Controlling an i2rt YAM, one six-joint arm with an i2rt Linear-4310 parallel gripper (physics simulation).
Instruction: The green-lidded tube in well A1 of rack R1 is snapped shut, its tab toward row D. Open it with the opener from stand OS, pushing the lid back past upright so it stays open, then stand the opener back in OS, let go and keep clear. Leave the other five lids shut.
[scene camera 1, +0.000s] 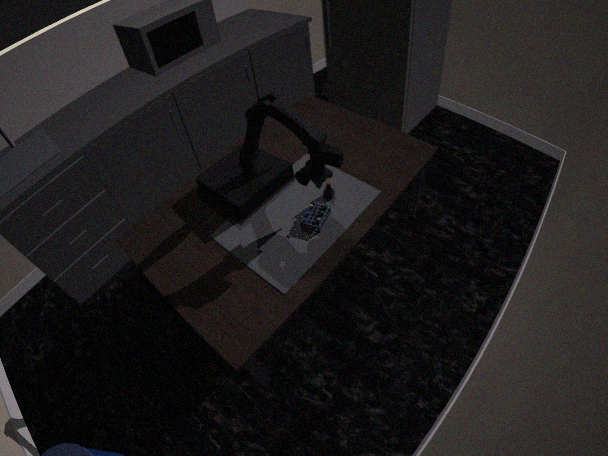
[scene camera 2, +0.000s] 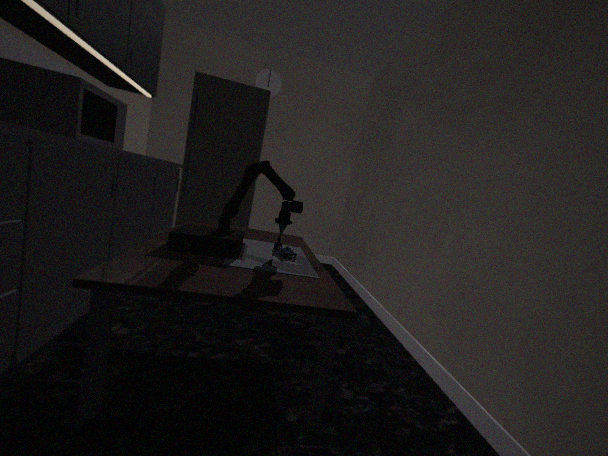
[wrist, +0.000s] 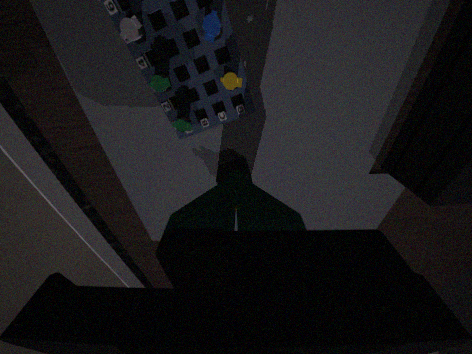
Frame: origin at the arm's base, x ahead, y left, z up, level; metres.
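Seen in the pictures: gripper, fingertip midpoint: (scene camera 1: 319, 187) (scene camera 2: 280, 235) (wrist: 236, 176); arm's base, origin of the base link: (scene camera 1: 250, 174) (scene camera 2: 223, 232).
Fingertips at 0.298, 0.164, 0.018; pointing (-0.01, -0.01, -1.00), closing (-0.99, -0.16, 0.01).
Observation:
Offsets run from my fingertips to a thing's middle, as dx, dy, dz. "*": to the spot under its first point. Level surfaces: height alone.
The rack R1 @(+0.055, -0.074, -0.075) (scene camera 1: 316, 216) (scene camera 2: 286, 254) (wrist: 201, 86) stands on the light mat. In the wrist view its corner well A1 has a green lid @(+0.055, -0.014, -0.055) (wrist: 181, 125), which looks shut; its tab is too dark to make out. Another green lid @(+0.073, -0.048, -0.055) (wrist: 160, 83), a white lid @(+0.092, -0.082, -0.055) (wrist: 131, 29), a yellow lid @(+0.013, -0.059, -0.055) (wrist: 231, 81) and a blue lid @(+0.032, -0.092, -0.055) (wrist: 212, 26) look shut. The dark stand OS @(-0.009, +0.056, -0.076) (scene camera 1: 328, 194) (scene camera 2: 277, 246) (wrist: 233, 161) holds the opener, whose orange top @(* -0.007, +0.055, -0.022) (scene camera 1: 328, 184) shows in scene camera 1. My gripper (scene camera 1: 319, 185) (scene camera 2: 280, 240) (wrist: 236, 176) is shut and empty, pointing down close above the stand; its fingers hide the opener in the wrist view.
The light mat @(dz -0.096) (scene camera 1: 357, 192) (scene camera 2: 305, 271) (wrist: 310, 125) lies on the brown table @(dz -0.099) (scene camera 1: 240, 332) (scene camera 2: 125, 275). The arm's black base (scene camera 1: 225, 187) (scene camera 2: 200, 242) stands beside the mat. Cabinets (scene camera 1: 150, 140) run behind the arm. The scene is very dark.

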